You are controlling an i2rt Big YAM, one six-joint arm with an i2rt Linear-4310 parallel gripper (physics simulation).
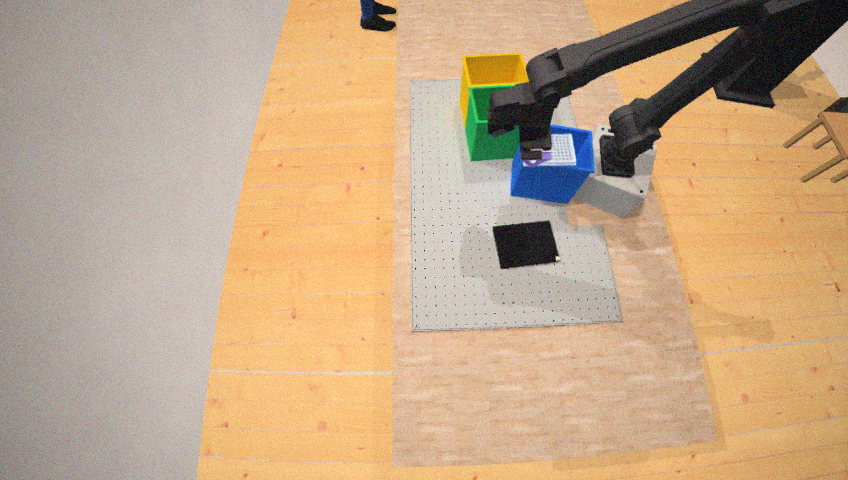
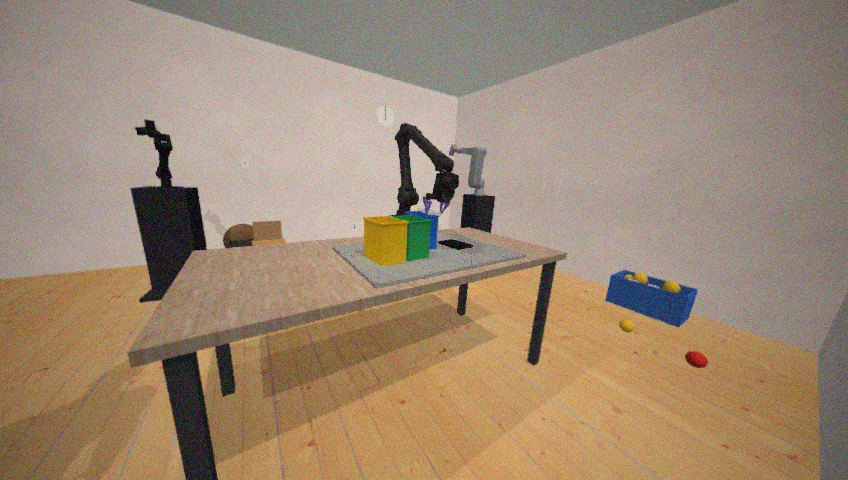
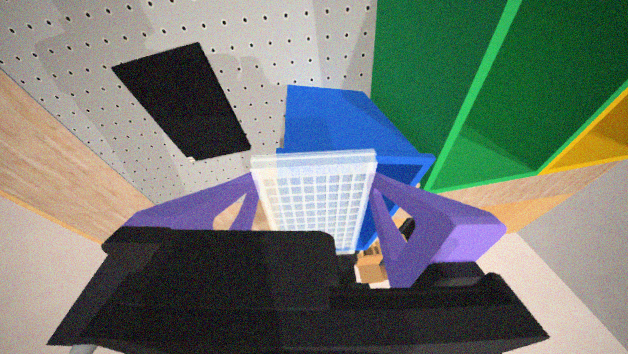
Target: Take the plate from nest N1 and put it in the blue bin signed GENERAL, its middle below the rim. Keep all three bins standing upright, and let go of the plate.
Labels:
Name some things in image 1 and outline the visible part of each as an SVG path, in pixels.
My gripper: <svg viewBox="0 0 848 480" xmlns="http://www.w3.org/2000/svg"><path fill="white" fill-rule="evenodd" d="M525 115L529 123L539 126L536 141L520 141L520 159L529 167L536 167L540 163L551 160L551 151L549 150L552 148L550 125L552 117L546 123L534 123Z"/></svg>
A green bin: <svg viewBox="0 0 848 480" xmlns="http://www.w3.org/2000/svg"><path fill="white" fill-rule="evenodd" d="M515 84L468 87L470 97L465 133L471 161L514 158L520 142L519 125L515 125L515 129L494 137L487 131L487 107L490 107L490 98L493 92L513 88Z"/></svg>

